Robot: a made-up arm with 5 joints.
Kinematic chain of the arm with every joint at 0, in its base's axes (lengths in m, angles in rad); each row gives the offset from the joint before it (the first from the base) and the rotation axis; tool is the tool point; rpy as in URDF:
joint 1: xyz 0 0 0.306 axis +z
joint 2: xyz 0 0 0 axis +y
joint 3: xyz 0.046 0 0.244 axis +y
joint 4: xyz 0.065 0 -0.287 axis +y
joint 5: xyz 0.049 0 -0.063 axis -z
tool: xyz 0 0 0 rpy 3.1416 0 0
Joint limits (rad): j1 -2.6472..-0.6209 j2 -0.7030..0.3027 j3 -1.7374..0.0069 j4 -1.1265..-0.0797 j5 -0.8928..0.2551
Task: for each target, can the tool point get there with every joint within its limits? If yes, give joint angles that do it. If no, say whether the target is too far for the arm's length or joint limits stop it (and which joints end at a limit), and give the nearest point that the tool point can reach.
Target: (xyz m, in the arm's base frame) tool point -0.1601 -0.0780 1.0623
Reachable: no: too far | nearest point -0.1123 -0.0605 0.8481 | short by 0.220 m
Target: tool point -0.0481 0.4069 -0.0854
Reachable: no: joint limits stop it (at a limit: joint 1, joint 2, joint 3, joint 4) | nearest point -0.1096 -0.0591 0.1595 | short by 0.530 m
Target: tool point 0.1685 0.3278 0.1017
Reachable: no: joint limits stop it (at a limit: joint 1, joint 2, joint 3, joint 4) | nearest point 0.1012 -0.0724 0.1595 | short by 0.410 m
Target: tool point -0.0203 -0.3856 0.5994
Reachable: yes | joints -1.6235 0.0739 -1.3505 -0.8358 -0.6513
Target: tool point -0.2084 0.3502 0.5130
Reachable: no: joint limits stop it (at a limit: joint 1, joint 2, joint 4) | nearest point -0.1603 -0.0864 0.5025 | short by 0.439 m
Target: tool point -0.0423 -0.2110 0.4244
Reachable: yes | joints -1.7685 -0.5930 -0.1931 -0.7564 -0.0885
